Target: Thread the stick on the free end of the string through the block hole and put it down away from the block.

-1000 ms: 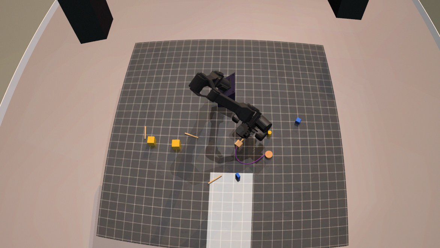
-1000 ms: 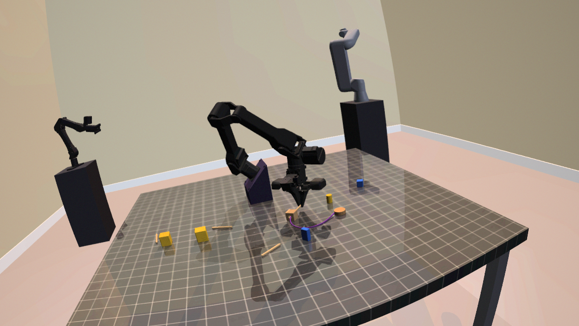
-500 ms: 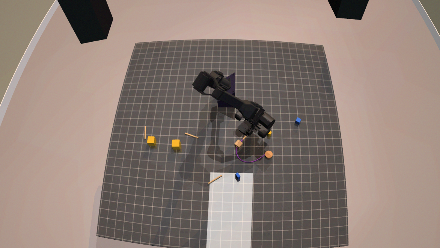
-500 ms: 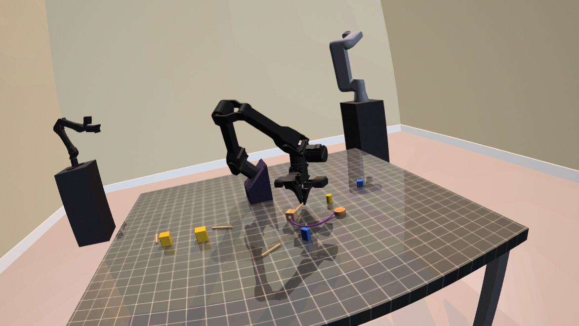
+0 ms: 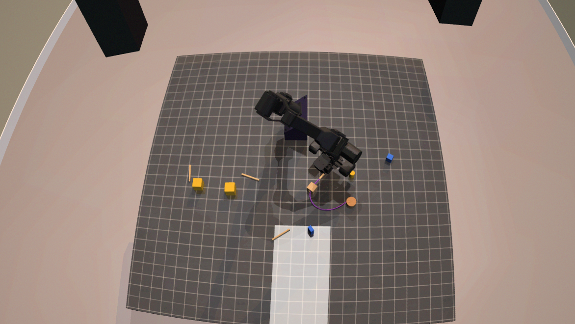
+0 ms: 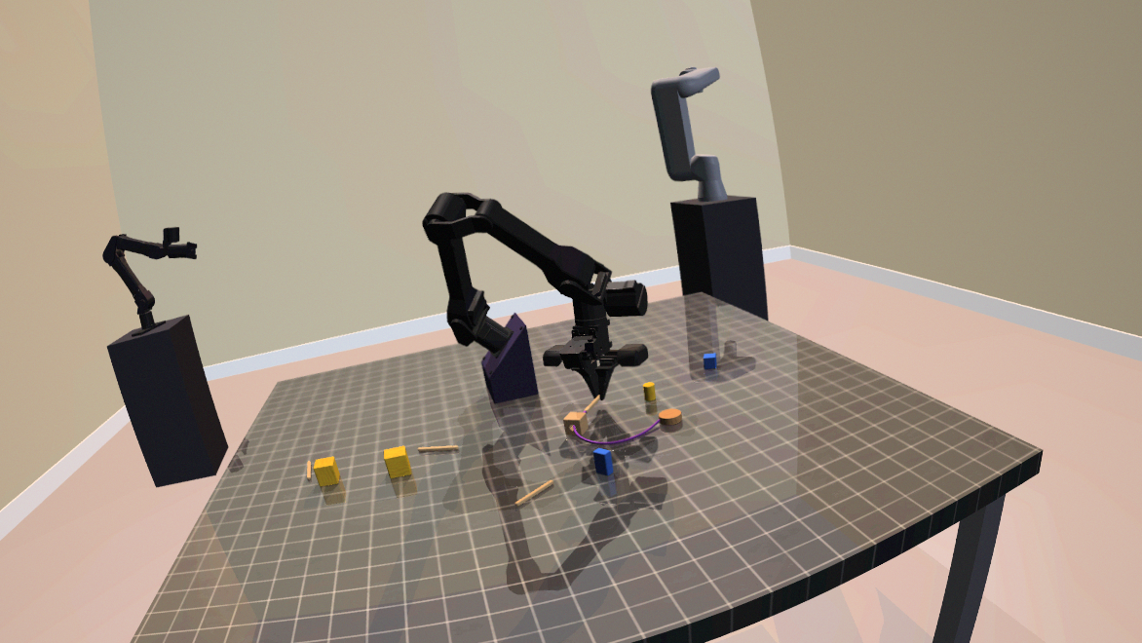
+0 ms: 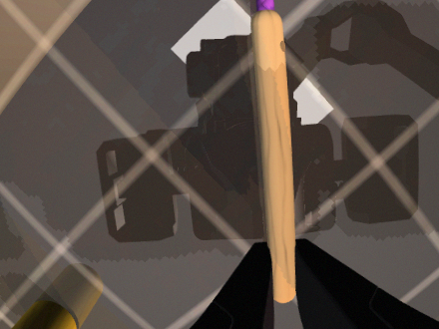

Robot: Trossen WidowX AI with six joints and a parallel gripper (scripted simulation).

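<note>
My gripper tip is 3 cm short of the thin stick, 3 cm to the left of it and 1 cm below it. Round my gripper tip: yellow cylinder (4 cm ahead, 9 cm to the left); wooden block (9 cm ahead, 8 cm to the right); round wooden button (15 cm ahead, 7 cm to the left).
</note>
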